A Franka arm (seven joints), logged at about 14 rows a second.
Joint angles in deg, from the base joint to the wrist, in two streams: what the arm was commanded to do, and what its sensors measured. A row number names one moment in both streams.
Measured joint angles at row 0:
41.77 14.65 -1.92 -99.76 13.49 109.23 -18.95
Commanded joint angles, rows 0 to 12:
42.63 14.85 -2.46 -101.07 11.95 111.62 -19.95
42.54 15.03 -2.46 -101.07 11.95 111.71 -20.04
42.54 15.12 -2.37 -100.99 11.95 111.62 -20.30
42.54 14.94 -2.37 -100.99 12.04 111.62 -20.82
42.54 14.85 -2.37 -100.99 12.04 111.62 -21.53
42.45 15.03 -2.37 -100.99 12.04 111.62 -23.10
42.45 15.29 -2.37 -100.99 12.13 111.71 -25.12
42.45 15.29 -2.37 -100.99 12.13 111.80 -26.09
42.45 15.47 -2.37 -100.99 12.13 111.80 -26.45
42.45 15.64 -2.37 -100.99 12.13 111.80 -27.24
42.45 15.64 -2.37 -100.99 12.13 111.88 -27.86
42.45 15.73 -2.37 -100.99 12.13 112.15 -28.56
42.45 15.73 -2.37 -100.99 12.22 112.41 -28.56
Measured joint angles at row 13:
41.86 15.55 -1.81 -100.63 13.40 110.68 -26.85
